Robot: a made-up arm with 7 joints. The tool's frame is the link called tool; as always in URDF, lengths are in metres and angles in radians.
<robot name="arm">
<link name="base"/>
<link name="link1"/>
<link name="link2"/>
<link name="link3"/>
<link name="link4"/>
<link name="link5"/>
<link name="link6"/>
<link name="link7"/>
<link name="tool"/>
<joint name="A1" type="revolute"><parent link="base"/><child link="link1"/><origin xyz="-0.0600 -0.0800 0.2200" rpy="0.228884 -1.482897 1.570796"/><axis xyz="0 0 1"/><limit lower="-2.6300" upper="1.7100" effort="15" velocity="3.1"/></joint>
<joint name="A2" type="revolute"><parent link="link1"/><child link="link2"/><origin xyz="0.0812 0.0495 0.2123" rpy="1.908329 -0.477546 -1.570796"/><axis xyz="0 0 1"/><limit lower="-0.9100" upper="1.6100" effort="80" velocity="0.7"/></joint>
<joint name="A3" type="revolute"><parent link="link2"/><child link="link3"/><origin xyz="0.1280 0.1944 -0.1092" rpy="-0.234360 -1.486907 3.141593"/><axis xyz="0 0 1"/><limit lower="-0.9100" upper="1.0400" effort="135" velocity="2.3"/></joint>
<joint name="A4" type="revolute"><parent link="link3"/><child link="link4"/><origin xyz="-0.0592 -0.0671 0.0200" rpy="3.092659 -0.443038 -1.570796"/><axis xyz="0 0 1"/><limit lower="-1.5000" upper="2.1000" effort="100" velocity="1.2"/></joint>
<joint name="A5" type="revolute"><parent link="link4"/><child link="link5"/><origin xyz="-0.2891 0.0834 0.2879" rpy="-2.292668 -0.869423 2.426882"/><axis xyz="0 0 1"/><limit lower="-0.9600" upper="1.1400" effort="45" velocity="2"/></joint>
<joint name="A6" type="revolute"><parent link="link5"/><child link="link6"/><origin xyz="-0.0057 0.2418 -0.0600" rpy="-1.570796 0.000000 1.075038"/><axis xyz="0 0 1"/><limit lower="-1.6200" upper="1.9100" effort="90" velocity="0.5"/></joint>
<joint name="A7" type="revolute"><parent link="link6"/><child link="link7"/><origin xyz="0.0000 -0.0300 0.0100" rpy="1.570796 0.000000 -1.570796"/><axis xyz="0 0 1"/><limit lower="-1.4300" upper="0.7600" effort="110" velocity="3.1"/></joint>
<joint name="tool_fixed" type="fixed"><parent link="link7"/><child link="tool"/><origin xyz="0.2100 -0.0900 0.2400" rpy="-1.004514 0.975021 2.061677"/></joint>
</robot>
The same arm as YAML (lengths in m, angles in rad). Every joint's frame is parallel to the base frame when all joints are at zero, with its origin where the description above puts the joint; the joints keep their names.
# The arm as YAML. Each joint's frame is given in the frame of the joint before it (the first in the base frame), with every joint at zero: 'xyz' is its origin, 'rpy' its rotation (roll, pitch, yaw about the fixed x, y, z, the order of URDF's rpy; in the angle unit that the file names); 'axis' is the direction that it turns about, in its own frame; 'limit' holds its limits. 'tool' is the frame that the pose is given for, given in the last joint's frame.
units:
  length: m
  angle: rad
joints:
  - name: A1
    type: revolute
    origin:
      xyz: [-0.06, -0.08, 0.22]
      rpy: [0.0, 0.0, 0.0]
    axis: [0.226891, -0.97016, 0.085496]
    limit:
      lower: -2.63
      upper: 1.71
  - name: A2
    type: revolute
    origin:
      xyz: [0.0, -0.21, 0.1]
      rpy: [0.0, 0.0, 0.0]
    axis: [0.081501, 0.236902, -0.968109]
    limit:
      lower: -0.91
      upper: 1.61
  - name: A3
    type: revolute
    origin:
      xyz: [0.07, -0.24, 0.06]
      rpy: [0.0, 0.0, 0.0]
    axis: [1.0, 0.0, 0.0]
    limit:
      lower: -0.91
      upper: 1.04
  - name: A4
    type: revolute
    origin:
      xyz: [0.02, -0.08, 0.04]
      rpy: [0.0, 0.0, 0.0]
    axis: [-0.902372, -0.426387, -0.062598]
    limit:
      lower: -1.5
      upper: 2.1
  - name: A5
    type: revolute
    origin:
      xyz: [-0.38, 0.11, 0.13]
      rpy: [0.0, 0.0, 0.0]
    axis: [0.0, 1.0, 0.0]
    limit:
      lower: -0.96
      upper: 1.14
  - name: A6
    type: revolute
    origin:
      xyz: [0.12, -0.06, 0.21]
      rpy: [0.0, 0.0, 0.0]
    axis: [1.0, 0.0, 0.0]
    limit:
      lower: -1.62
      upper: 1.91
  - name: A7
    type: revolute
    origin:
      xyz: [0.01, 0.03, 0.0]
      rpy: [0.0, 0.0, 0.0]
    axis: [0.0, 0.0, -1.0]
    limit:
      lower: -1.43
      upper: 0.76
tool:
  origin:
    xyz: [-0.09, 0.21, -0.24]
    rpy: [2.1371, -0.975, -0.4909]

